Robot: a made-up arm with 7 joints. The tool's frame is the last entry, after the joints.
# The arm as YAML. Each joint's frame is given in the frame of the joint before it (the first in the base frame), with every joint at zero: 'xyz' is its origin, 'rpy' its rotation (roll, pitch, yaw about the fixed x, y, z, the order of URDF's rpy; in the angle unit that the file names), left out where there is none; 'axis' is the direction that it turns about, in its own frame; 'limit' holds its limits. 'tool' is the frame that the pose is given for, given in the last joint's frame.
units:
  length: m
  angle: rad
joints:
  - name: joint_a
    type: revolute
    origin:
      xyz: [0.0, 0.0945, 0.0]
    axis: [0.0, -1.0, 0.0]
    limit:
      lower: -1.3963
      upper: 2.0
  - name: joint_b
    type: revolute
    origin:
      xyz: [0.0, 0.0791, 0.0]
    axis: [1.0, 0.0, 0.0]
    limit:
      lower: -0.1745
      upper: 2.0
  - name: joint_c
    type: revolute
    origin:
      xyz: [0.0, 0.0, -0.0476]
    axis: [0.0, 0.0, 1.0]
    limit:
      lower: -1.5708
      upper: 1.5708
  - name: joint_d
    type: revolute
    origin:
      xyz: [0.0, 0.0, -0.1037]
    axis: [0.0, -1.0, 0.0]
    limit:
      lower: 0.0
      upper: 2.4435
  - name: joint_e
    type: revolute
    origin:
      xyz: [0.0, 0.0, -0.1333]
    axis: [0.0, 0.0, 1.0]
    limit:
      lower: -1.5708
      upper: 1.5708
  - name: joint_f
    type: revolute
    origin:
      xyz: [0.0, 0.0, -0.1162]
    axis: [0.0, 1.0, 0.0]
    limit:
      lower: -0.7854
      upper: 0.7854
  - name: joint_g
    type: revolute
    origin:
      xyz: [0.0, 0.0, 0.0]
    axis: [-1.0, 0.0, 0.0]
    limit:
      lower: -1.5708
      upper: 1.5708
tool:
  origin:
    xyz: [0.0, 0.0, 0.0]
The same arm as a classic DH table. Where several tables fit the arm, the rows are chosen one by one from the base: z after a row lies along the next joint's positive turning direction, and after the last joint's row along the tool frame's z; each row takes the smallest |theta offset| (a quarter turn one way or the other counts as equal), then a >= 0, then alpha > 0; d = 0 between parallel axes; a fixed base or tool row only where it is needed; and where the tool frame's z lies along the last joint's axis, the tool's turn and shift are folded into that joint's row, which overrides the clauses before.
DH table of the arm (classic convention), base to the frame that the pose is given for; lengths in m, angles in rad. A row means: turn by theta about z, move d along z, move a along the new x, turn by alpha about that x. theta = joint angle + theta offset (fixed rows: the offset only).
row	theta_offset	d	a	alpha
base (fixed)	0	0	0	1.5708
joint_a	1.5708	-0.1736	0	1.5708
joint_b	1.5708	0	0	1.5708
joint_c	1.5708	-0.1513	0	1.5708
joint_d	0	0	0	-1.5708
joint_e	0	-0.2495	0	-1.5708
joint_f	-1.5708	0	0	1.5708
joint_g	1.5708	0	0	1.5708
tool (fixed)	-1.5708	0	0	0
Joint limits (rad, base to tool): -1.3963..2 -0.1745..2 -1.5708..1.5708 0..2.4435 -1.5708..1.5708 -0.7854..0.7854 -1.5708..1.5708

